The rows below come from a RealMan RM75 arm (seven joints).
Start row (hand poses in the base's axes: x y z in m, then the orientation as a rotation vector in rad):
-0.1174, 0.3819, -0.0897, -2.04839, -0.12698, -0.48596
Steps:
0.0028, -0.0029, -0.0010, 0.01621, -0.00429, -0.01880
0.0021, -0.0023, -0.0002, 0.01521, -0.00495, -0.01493
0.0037, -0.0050, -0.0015, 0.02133, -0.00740, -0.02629
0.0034, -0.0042, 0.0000, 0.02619, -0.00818, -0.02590
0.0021, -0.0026, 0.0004, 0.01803, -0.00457, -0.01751
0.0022, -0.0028, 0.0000, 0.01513, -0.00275, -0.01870
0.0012, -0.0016, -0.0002, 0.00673, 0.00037, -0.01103
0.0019, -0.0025, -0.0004, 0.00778, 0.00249, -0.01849
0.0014, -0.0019, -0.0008, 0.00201, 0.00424, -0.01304
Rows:
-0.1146, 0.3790, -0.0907, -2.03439, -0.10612, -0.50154
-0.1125, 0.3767, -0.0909, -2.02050, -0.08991, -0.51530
-0.1088, 0.3717, -0.0924, -2.00137, -0.06218, -0.53825
-0.1054, 0.3675, -0.0924, -1.97689, -0.03410, -0.56114
-0.1033, 0.3649, -0.0920, -1.96008, -0.01453, -0.57547
-0.1011, 0.3621, -0.0920, -1.94656, 0.00642, -0.58894
-0.0999, 0.3605, -0.0922, -1.94122, 0.01936, -0.59513
-0.0980, 0.3580, -0.0926, -1.93610, 0.04118, -0.60405
-0.0966, 0.3561, -0.0934, -1.93653, 0.05711, -0.60835

